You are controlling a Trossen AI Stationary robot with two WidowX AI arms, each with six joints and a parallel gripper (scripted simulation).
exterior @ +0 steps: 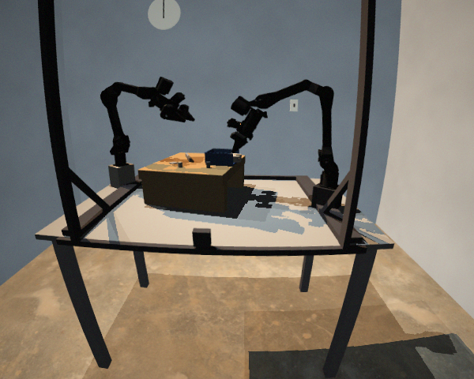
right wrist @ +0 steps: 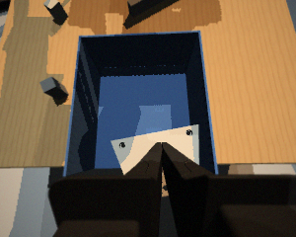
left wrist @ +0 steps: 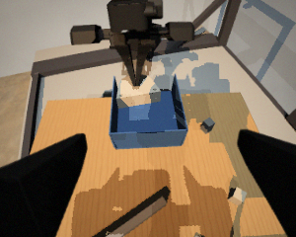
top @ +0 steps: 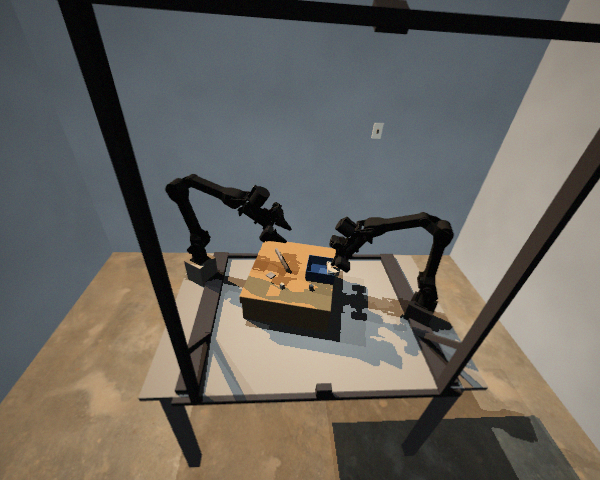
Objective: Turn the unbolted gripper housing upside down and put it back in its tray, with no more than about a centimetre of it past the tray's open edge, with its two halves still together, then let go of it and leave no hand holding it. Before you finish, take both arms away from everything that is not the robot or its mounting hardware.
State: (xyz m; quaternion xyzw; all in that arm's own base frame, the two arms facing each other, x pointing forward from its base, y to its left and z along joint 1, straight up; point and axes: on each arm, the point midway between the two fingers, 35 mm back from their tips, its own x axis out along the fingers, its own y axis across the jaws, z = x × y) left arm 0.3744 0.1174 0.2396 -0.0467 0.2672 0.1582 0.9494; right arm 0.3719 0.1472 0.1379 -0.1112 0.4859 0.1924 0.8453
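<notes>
The white gripper housing is 10 mm to the left of my right hand and 50 mm below it. The rest, counted from my right hand: grey rod: 20 mm ahead, 240 mm to the left, 70 mm below; wooden block: 20 mm behind, 180 mm to the left, 130 mm below; gripper housing half: 10 mm to the left, 60 mm below.
</notes>
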